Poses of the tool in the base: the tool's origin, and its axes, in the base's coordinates. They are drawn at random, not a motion.
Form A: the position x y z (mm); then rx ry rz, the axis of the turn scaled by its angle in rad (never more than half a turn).
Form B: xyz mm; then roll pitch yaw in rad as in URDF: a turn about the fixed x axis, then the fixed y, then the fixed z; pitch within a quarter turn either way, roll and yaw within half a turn. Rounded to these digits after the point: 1 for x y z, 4 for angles.
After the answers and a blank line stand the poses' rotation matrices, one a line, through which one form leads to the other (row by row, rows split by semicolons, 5 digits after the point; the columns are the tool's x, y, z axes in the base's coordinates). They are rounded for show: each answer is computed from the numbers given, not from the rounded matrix.
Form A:
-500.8 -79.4 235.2 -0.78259 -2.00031 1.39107
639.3 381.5 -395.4 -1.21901 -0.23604 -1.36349
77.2 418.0 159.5 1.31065 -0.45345 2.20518
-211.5 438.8 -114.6 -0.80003 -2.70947 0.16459
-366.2 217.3 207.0 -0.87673 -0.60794 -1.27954
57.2 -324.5 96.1 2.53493 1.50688 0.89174
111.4 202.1 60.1 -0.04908 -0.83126 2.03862
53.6 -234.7 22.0 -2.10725 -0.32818 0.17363
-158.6 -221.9 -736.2 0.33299 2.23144 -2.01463
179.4 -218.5 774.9 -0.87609 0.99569 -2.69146
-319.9 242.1 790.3 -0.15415 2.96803 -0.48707
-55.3 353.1 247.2 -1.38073 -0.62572 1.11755
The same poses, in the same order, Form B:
-500.8 -79.4 235.2 -1.8704 -0.1253 2.3032
639.3 381.5 -395.4 -0.8829 -0.8389 -1.1303
77.2 418.0 159.5 -0.0355 -1.0778 2.5348
-211.5 438.8 -114.6 -2.9378 -0.2646 2.5401
-366.2 217.3 207.0 -0.3752 -0.9371 -1.2114
57.2 -324.5 96.1 2.7606 -0.4625 1.1634
111.4 202.1 60.1 -0.6387 -0.2754 2.2300
53.6 -234.7 22.0 -2.1277 -0.0063 0.3055
-158.6 -221.9 -736.2 -1.6830 0.2343 3.0549
179.4 -218.5 774.9 -0.8033 -0.4945 -2.7708
-319.9 242.1 790.3 -2.8094 0.1114 -3.0191
-55.3 353.1 247.2 -1.4121 0.2554 1.1499

-0.66345 0.13961 -0.73508; 0.73771 0.28614 -0.61148; 0.12497 -0.94796 -0.29283
0.28496 0.81937 0.49743; -0.60447 -0.24913 0.75667; 0.74391 -0.51630 0.42429
-0.38879 -0.59556 0.70296; 0.26987 -0.80314 -0.53117; 0.88092 -0.01681 0.47297
-0.79582 0.51047 -0.32571; 0.54614 0.83740 -0.02199; 0.26152 -0.19538 -0.94522
0.20823 0.97486 0.07934; -0.55428 0.05078 0.83078; 0.80586 -0.21697 0.55092
0.35458 0.78657 0.50555; 0.82170 -0.52014 0.23295; 0.44619 0.33281 -0.83076
-0.58943 -0.73392 -0.33753; 0.76068 -0.36363 -0.53771; 0.27191 -0.57370 0.77262
0.95367 0.16406 -0.25218; 0.30079 -0.50252 0.81056; 0.00625 -0.84886 -0.52858
-0.96902 0.23954 -0.06013; 0.08421 0.09161 -0.99223; -0.23217 -0.96655 -0.10895
-0.82040 -0.06666 0.56789; -0.31898 -0.77091 -0.55131; 0.47455 -0.63344 0.61119
-0.98636 -0.07951 0.14416; -0.12141 0.94269 -0.31079; -0.11119 -0.32405 -0.93948
0.39530 -0.24618 -0.88495; 0.88313 -0.16313 0.43986; -0.25265 -0.95540 0.15293

